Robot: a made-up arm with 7 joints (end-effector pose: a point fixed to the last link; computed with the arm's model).
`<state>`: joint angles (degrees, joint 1 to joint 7).
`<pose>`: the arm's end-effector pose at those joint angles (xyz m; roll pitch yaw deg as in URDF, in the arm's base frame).
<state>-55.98 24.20 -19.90 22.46 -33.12 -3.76 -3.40</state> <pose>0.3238 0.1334 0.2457 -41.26 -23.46 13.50</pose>
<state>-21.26 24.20 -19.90 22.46 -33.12 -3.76 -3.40</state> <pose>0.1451 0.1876 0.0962 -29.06 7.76 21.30</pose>
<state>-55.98 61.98 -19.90 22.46 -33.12 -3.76 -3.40</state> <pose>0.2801 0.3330 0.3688 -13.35 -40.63 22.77</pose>
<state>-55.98 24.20 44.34 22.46 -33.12 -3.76 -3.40</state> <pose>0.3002 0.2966 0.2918 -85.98 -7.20 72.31</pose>
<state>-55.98 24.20 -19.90 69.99 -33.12 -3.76 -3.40</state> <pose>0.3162 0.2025 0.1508 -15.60 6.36 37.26</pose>
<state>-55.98 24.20 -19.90 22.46 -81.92 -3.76 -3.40</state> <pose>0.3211 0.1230 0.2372 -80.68 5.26 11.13</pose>
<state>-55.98 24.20 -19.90 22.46 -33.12 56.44 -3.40</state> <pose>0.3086 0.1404 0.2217 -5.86 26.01 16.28</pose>
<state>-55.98 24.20 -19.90 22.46 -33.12 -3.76 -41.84</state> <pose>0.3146 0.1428 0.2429 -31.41 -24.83 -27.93</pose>
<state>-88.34 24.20 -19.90 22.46 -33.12 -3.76 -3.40</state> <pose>0.3814 0.0718 0.4526 -52.63 -53.41 11.97</pose>
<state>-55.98 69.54 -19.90 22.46 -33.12 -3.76 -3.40</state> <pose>0.2597 0.3612 0.4027 -7.30 -44.41 23.47</pose>
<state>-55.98 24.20 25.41 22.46 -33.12 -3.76 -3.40</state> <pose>0.3218 0.2482 0.2925 -75.40 -16.39 57.19</pose>
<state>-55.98 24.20 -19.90 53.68 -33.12 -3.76 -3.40</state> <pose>0.3296 0.1774 0.1809 -25.66 -2.63 27.73</pose>
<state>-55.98 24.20 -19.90 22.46 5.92 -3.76 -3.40</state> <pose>0.3226 0.1354 0.2566 -0.82 -42.57 -2.42</pose>
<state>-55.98 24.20 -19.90 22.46 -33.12 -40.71 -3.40</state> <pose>0.3196 0.1346 0.2637 -74.15 -50.14 33.00</pose>
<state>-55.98 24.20 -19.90 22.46 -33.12 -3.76 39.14</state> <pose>0.3382 0.1324 0.2492 -47.92 -15.65 57.13</pose>
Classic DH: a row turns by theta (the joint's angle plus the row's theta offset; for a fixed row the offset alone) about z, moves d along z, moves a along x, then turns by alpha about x. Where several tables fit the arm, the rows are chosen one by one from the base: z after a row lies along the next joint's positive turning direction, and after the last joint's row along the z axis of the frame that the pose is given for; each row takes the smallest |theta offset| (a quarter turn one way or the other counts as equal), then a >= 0, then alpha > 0; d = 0 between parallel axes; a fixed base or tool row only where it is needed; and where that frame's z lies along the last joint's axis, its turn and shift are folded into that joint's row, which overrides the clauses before.
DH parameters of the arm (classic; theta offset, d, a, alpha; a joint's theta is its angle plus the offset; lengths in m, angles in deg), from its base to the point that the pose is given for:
base (fixed): -4.07 0.4243 -0.0256 -74.51
joint 1: -75.12 0.0851 -0.016 -90
joint 2: 74 -0.0326 -0.0292 90
joint 3: 90 -0.308 0.0271 -90
joint 4: -90 -0.0182 0.0113 -90
joint 5: 0 0.1177 -0.0004 90
joint 6: 90 0.0351 0.0287 90
joint 7: 53.31 0.0078 -0.0163 -35.92
tool (fixed): -19.32 -0.0211 0 0

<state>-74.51 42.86 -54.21 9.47 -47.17 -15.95 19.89</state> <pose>0.3361 0.1343 0.3348 -37.83 -41.44 9.26</pose>
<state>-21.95 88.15 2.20 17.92 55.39 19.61 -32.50</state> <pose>0.1371 0.4066 0.4728 107.06 -17.43 13.83</pose>
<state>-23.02 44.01 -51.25 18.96 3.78 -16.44 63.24</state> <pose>0.1347 0.2284 0.1188 1.31 -49.94 25.34</pose>
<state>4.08 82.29 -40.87 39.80 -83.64 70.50 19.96</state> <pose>-0.0569 0.4652 0.2976 88.49 2.42 119.28</pose>
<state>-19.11 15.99 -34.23 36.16 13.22 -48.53 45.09</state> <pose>0.1200 0.1031 0.0691 -34.56 -36.20 32.61</pose>
